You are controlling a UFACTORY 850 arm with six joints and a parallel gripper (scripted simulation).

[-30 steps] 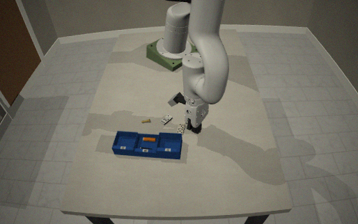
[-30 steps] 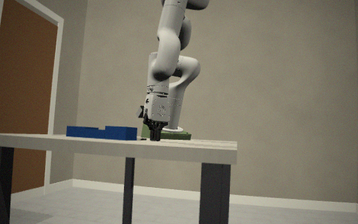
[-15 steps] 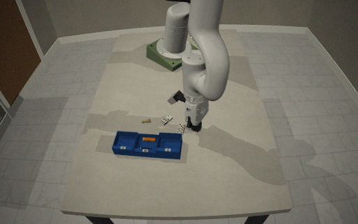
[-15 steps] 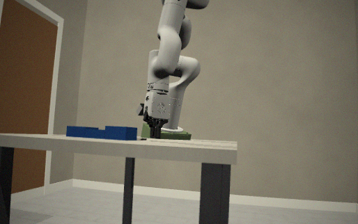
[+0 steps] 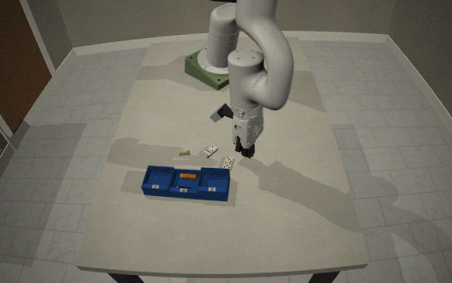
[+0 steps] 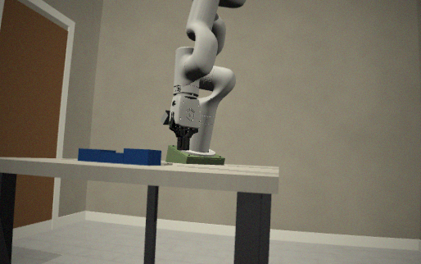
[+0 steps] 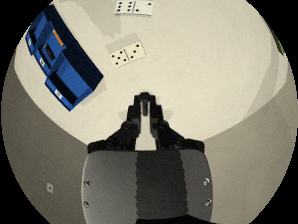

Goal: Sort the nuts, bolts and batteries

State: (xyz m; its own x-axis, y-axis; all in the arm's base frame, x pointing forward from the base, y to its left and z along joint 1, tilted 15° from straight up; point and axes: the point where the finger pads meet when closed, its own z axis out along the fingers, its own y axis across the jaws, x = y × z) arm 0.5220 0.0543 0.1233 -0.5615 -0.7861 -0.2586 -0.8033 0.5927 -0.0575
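The tan bolt is 20 cm to the right of my hand, 7 cm below it and 6 cm behind it. From my hand the other things lie so: orange battery 18 cm to the right, 6 cm below, 4 cm ahead; black bolt 2 cm below; domino 12 cm to the right, 7 cm below, 6 cm behind.
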